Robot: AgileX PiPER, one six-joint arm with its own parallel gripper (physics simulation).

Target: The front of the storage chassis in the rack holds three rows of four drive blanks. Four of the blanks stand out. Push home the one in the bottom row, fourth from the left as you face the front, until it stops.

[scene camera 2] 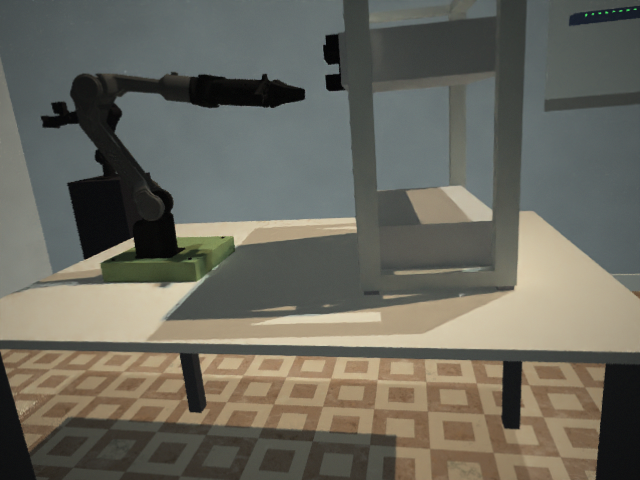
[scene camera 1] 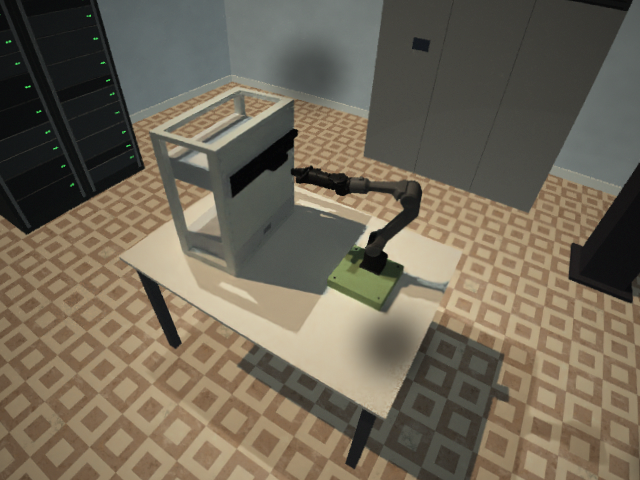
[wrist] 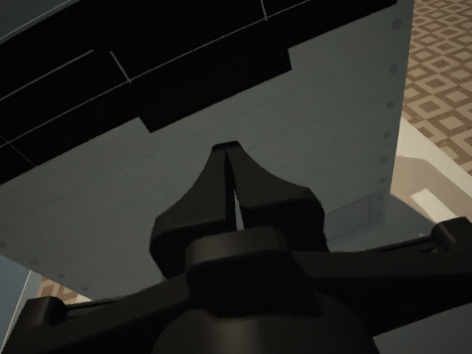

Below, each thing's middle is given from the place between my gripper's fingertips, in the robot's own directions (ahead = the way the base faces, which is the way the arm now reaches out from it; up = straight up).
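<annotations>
I see the pale rack (scene camera 2: 446, 226), which lies 10 cm below my hand, 23 cm ahead of it and 6 cm to the left of it.
</annotations>
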